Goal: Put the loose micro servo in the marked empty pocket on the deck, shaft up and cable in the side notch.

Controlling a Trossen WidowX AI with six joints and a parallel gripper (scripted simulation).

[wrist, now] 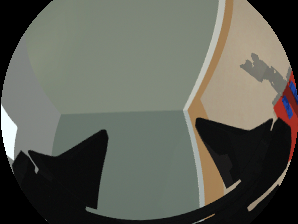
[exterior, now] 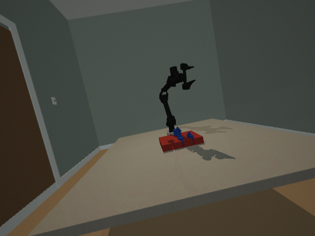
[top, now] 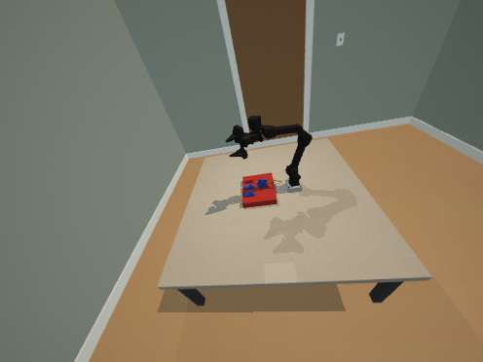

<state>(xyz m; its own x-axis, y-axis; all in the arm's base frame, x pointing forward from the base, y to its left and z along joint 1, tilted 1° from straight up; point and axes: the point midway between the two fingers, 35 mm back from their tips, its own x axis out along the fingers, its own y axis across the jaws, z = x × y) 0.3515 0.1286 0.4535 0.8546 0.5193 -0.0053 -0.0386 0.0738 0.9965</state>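
My gripper tip is 150 mm past the red deck, 160 mm to the left of it and 470 mm above it.
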